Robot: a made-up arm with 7 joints.
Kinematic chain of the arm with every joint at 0, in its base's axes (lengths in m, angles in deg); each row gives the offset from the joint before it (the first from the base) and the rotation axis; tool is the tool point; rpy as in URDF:
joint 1: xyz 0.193 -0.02 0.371 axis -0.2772 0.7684 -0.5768
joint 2: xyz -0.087 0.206 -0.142 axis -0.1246 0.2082 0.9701
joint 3: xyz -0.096 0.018 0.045 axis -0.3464 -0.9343 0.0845
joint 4: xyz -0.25 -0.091 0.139 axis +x
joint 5: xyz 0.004 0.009 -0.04 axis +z
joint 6: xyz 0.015 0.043 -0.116 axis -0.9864 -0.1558 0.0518
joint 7: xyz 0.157 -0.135 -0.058 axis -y
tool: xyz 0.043 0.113 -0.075 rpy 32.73 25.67 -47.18
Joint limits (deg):
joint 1: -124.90..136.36
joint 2: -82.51..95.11
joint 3: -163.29..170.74
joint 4: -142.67..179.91
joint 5: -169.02..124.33
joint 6: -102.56..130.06
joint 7: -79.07..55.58
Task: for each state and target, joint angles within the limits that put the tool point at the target. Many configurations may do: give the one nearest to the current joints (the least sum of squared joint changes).
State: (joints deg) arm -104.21 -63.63 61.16 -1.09 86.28 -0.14 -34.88
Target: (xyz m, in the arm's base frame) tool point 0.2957 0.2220 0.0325
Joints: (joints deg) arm -85.25 -60.65 74.51 -28.01 80.18 2.48 -39.77
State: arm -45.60 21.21 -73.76 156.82 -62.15 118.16 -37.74
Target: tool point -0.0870 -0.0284 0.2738
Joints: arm -74.03 27.30 -62.14 142.53 -66.31 127.35 -44.11
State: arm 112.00 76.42 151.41 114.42 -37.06 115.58 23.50
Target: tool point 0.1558 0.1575 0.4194
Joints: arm 122.67 81.76 134.30 114.62 -20.21 125.06 29.07
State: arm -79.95 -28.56 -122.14 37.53 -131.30 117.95 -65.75
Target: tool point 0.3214 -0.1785 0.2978
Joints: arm -108.86 -16.65 -145.26 11.96 -136.52 121.20 -37.17
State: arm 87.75 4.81 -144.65 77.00 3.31 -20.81 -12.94
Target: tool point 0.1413 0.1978 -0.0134
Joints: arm 78.22 29.58 -145.58 78.96 17.45 -29.38 -12.76
